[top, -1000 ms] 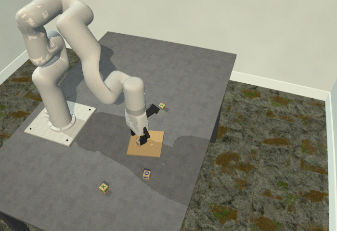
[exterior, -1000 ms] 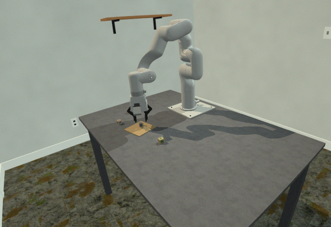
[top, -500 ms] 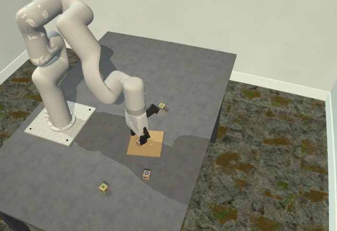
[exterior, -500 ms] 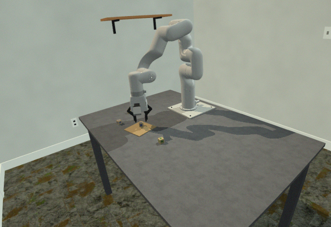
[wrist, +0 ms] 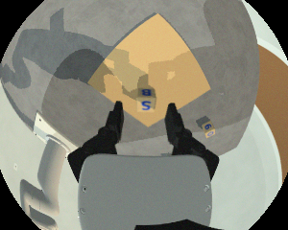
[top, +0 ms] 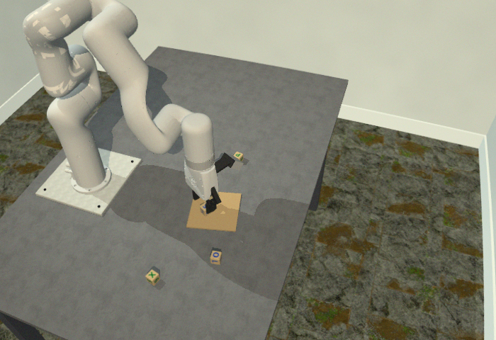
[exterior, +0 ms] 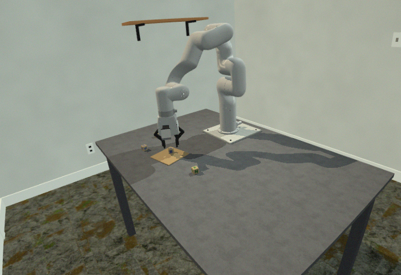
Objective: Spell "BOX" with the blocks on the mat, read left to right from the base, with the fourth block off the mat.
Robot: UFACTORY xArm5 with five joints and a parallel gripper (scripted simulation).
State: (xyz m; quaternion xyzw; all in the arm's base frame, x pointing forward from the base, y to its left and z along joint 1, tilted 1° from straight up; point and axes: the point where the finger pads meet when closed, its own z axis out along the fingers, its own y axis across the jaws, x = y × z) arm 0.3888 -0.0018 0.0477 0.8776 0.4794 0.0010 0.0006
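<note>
Right now my hand is 4 cm above the B block. Round my hand: X block (25 cm to the right, 4 cm below, 4 cm behind); tan mat (5 cm below, 2 cm to the left, 2 cm ahead); O block (14 cm to the right, 9 cm ahead, 4 cm below).
</note>
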